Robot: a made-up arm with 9 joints.
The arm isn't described. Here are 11 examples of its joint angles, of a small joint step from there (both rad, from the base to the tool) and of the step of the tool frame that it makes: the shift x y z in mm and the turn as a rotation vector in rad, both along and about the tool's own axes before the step.
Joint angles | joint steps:
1: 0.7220 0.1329 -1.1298 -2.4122 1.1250 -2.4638 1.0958 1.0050 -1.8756 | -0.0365 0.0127 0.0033 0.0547 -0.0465 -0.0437 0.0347 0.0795 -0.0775
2: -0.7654 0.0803 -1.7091 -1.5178 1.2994 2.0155 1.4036 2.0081 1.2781 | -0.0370 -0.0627 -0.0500 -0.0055 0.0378 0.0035 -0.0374 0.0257 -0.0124
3: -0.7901 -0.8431 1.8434 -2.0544 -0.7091 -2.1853 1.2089 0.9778 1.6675 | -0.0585 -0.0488 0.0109 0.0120 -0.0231 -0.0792 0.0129 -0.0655 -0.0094
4: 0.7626 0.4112 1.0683 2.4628 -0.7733 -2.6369 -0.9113 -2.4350 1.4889 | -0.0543 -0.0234 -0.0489 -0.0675 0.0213 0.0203 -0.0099 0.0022 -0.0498
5: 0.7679 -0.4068 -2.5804 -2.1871 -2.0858 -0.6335 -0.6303 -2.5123 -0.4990 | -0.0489 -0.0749 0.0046 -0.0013 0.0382 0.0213 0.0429 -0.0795 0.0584
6: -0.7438 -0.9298 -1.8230 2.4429 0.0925 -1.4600 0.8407 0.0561 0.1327 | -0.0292 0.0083 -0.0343 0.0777 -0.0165 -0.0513 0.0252 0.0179 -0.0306
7: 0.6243 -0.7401 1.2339 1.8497 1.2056 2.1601 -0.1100 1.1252 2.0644 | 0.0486 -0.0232 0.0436 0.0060 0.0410 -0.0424 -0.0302 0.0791 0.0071
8: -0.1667 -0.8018 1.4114 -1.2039 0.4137 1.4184 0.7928 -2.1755 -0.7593 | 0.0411 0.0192 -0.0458 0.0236 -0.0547 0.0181 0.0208 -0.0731 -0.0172
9: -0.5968 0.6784 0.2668 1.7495 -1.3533 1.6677 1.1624 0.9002 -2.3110 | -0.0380 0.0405 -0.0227 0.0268 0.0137 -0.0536 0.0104 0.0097 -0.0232
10: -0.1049 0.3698 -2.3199 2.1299 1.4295 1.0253 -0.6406 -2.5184 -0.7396 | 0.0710 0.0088 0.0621 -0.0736 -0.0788 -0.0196 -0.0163 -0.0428 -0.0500
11: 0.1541 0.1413 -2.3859 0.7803 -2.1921 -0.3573 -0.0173 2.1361 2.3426 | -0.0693 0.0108 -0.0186 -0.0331 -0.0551 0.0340 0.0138 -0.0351 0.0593
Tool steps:
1: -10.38 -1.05 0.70 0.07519 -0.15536 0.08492
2: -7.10 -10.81 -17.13 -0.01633 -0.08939 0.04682
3: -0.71 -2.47 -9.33 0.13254 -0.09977 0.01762
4: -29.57 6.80 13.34 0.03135 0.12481 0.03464
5: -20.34 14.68 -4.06 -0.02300 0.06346 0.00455
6: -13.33 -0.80 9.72 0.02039 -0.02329 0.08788
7: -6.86 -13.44 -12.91 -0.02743 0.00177 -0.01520
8: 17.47 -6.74 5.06 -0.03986 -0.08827 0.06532
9: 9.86 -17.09 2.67 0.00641 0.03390 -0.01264
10: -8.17 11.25 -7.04 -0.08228 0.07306 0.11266
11: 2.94 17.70 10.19 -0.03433 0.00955 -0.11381
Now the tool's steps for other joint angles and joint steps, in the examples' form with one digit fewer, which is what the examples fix.
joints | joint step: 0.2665 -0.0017 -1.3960 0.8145 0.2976 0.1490 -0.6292 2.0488 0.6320 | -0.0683 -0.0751 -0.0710 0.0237 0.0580 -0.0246 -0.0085 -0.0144 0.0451
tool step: -17.5 -0.1 -12.4 -0.1073 -0.1179 -0.0296
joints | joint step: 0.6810 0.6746 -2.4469 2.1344 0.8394 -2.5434 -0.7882 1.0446 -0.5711 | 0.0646 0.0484 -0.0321 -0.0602 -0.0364 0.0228 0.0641 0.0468 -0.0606
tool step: 2.4 -21.8 -23.6 0.1689 0.0478 0.0279
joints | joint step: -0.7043 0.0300 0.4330 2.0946 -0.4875 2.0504 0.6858 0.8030 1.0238 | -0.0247 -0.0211 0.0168 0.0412 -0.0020 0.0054 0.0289 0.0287 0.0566
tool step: 19.5 -3.9 -4.6 -0.0187 0.0805 -0.1432
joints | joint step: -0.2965 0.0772 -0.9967 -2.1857 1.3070 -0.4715 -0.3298 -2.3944 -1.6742 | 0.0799 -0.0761 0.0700 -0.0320 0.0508 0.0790 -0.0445 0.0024 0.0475
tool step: -5.1 10.8 19.7 -0.0760 -0.0308 -0.0266
